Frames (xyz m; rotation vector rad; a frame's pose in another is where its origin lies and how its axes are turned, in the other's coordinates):
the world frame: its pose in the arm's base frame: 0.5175 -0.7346 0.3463 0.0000 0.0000 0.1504
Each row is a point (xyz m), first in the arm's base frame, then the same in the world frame.
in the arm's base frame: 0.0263 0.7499 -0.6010
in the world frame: -0.2632 1.5413 -0.9473
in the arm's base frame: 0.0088 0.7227 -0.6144
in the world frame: -0.2846 1.5171 -0.9607
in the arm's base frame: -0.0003 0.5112 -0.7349
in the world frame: -0.3253 1.3093 -1.0812
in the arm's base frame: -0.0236 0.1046 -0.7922
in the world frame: -0.4093 0.9108 -1.1385
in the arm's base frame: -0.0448 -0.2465 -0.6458
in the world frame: -0.4828 0.5668 -0.9921
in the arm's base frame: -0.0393 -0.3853 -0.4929
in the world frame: -0.4982 0.4288 -0.8392
